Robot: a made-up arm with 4 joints.
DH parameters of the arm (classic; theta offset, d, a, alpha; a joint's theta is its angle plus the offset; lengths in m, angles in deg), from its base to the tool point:
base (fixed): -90 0.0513 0 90
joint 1: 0 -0.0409 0.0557 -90
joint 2: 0 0.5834 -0.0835 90
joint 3: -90 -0.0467 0.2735 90
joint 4: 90 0.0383 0.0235 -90
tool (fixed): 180 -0.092 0 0
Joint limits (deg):
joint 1: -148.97..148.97
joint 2: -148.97..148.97
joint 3: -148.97..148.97
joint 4: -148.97..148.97
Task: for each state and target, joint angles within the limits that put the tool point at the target. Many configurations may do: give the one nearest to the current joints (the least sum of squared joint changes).
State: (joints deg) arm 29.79 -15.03 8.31 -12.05
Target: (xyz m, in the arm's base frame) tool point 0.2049 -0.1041 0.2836
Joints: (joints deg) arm -5.84 -55.53 0.05 -58.44
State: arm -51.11 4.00 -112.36 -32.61
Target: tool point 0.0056 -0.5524 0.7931
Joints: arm -50.97 19.86 -142.02 -24.38
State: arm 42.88 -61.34 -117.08 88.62
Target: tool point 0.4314 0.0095 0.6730
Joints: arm 3.88 -92.89 -89.85 56.14
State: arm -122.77 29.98 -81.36 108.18
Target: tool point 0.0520 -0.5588 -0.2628
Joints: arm -141.56 -6.83 -82.38 117.16
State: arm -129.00 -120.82 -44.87 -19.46
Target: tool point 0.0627 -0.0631 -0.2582
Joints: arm -123.45 -147.01 -4.86 -30.45
